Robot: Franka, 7 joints.
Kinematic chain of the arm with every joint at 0, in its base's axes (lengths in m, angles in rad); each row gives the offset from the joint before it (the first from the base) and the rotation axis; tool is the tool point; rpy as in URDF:
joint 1: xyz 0 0 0.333 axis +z
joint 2: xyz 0 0 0 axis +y
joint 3: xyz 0 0 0.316 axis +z
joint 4: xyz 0.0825 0 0 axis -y
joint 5: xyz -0.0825 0 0.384 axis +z
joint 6: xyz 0 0 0 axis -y
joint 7: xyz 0.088 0 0 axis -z
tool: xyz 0 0 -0.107 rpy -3.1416 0 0
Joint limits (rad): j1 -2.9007..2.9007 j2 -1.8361..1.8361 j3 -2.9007..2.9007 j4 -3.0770..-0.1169 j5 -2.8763..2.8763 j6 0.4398..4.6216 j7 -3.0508..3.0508
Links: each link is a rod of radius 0.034 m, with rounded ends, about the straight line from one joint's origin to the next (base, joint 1, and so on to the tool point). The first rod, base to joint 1, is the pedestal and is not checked.
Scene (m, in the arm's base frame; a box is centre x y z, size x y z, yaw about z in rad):
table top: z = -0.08
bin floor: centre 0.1 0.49 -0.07 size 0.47 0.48 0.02 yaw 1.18
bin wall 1: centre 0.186 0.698 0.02 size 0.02 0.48 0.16 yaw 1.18
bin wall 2: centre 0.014 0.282 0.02 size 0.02 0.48 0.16 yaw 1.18
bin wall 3: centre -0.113 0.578 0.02 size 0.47 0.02 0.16 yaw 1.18
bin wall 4: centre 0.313 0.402 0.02 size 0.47 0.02 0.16 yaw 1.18
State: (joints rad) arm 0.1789 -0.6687 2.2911 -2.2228 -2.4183 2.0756 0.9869
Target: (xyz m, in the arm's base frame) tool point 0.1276 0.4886 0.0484
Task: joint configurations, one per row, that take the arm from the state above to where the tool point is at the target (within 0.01 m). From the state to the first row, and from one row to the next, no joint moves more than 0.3 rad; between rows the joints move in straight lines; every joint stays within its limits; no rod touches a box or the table.
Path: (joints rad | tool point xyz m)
1: -0.0715 -0.7919 2.1431 -2.1222 -2.3010 1.8416 1.2717 | -0.2685 0.5379 0.2660
2: -0.3220 -0.9151 1.9951 -2.0216 -2.1837 1.6077 1.5566 | -0.0933 0.6182 0.3516
3: -0.4932 -1.0954 2.1187 -2.1086 -2.3083 1.8651 1.2717 | 0.0088 0.5910 0.1879
4: -0.6645 -1.2757 2.2422 -2.1955 -2.4330 2.1224 0.9869 | 0.1276 0.4886 0.0484

